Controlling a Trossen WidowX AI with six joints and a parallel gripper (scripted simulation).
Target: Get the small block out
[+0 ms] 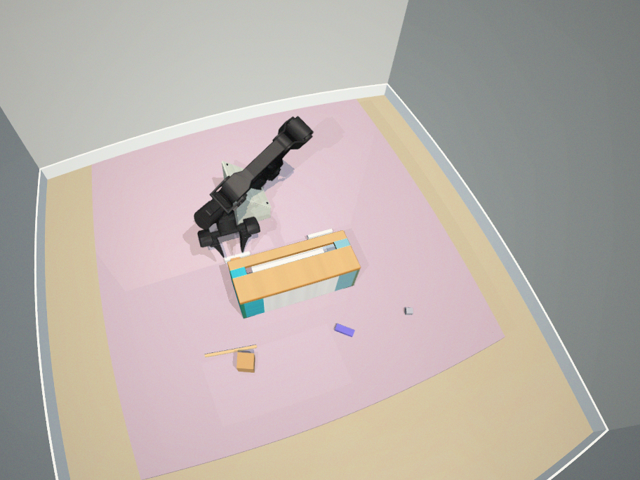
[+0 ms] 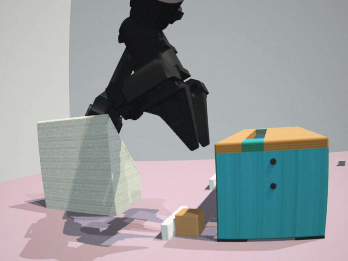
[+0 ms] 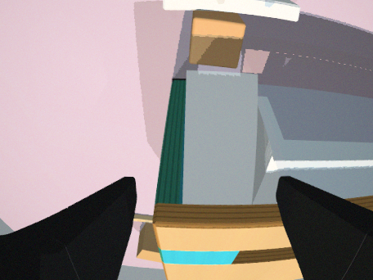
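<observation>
The small block lies 2 cm behind my gripper tip, 1 cm to the left of it and 11 cm below it. From my gripper tip the other things lie so: thin stick (24 cm ahead, 14 cm to the right, 12 cm below); then box (8 cm ahead, 15 cm to the left, 6 cm below).
</observation>
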